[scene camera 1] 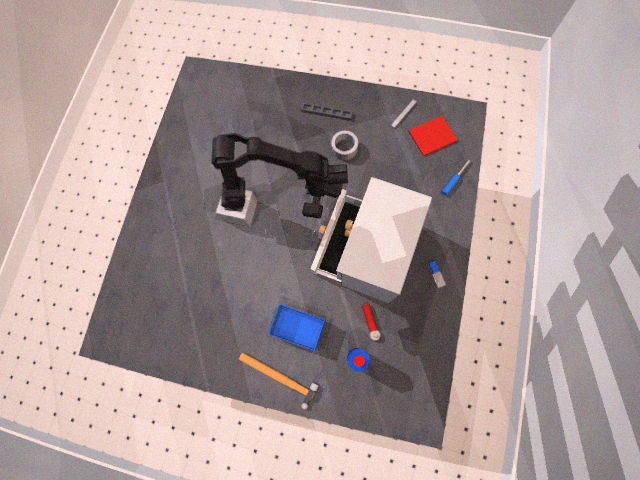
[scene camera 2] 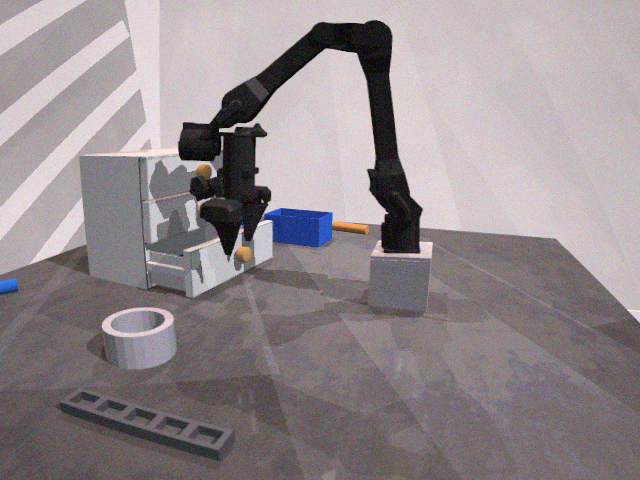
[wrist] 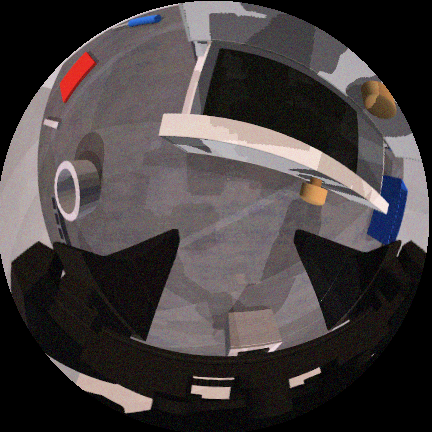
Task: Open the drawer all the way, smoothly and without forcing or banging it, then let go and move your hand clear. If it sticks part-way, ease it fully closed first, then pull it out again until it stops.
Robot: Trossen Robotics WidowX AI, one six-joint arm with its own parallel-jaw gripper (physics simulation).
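Where they show: gripper, fingertip midpoint: point(scene camera 1: 319, 200) point(scene camera 2: 238, 247) point(wrist: 239, 235); arm's base, origin of the base link: point(scene camera 1: 234, 202) point(scene camera 2: 401, 248) point(wrist: 251, 353).
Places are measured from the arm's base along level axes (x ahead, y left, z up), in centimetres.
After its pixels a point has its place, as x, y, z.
The white cabinet point(scene camera 1: 387, 232) {52.3, -10.4, 16.1} point(scene camera 2: 113, 217) {55.6, 4.3, 4.0} has its bottom drawer point(scene camera 1: 329, 231) {34.3, -7.1, -0.6} point(scene camera 2: 211, 268) {35.5, 2.8, -5.4} point(wrist: 235, 133) {36.4, 3.8, -0.6} pulled part-way out. The drawer inside looks dark and empty. Its round orange knob point(scene camera 1: 322, 228) {31.6, -5.5, -3.1} point(scene camera 2: 243, 254) {31.2, -4.0, -4.2} point(wrist: 314, 194) {31.7, -4.7, -3.4} is on the front panel. My gripper point(scene camera 1: 324, 198) {29.5, 3.9, -0.6} point(scene camera 2: 239, 246) {29.5, 3.9, -0.6} point(wrist: 239, 235) {29.5, 3.9, -0.6} is open and empty, fingers pointing down, close to the drawer front toward its ring-side end. In the wrist view the knob lies beyond the fingertips, to the right, and not between them. Whether a finger touches the front panel cannot be told.
A white ring point(scene camera 1: 344, 144) {35.5, 33.1, -9.2} point(scene camera 2: 138, 338) {33.4, 33.8, -5.2} point(wrist: 76, 190) {35.3, 25.3, -4.9} and a slotted dark strip point(scene camera 1: 327, 112) {27.5, 44.9, -9.5} point(scene camera 2: 144, 421) {27.2, 44.5, -9.4} lie on one side. A blue bin point(scene camera 1: 297, 327) {26.6, -39.9, -9.5} point(scene camera 2: 298, 227) {26.0, -34.3, -4.9} point(wrist: 389, 210) {28.1, -34.8, -4.4}, a hammer point(scene camera 1: 273, 373) {20.8, -55.9, -7.3} and a blue-and-red cylinder point(scene camera 1: 358, 360) {47.6, -47.7, 8.6} are on the other. Upper-drawer knobs point(scene camera 1: 349, 225) {41.0, -8.6, 13.4} point(scene camera 2: 203, 171) {40.4, -6.3, 12.1} stick out above the drawer.
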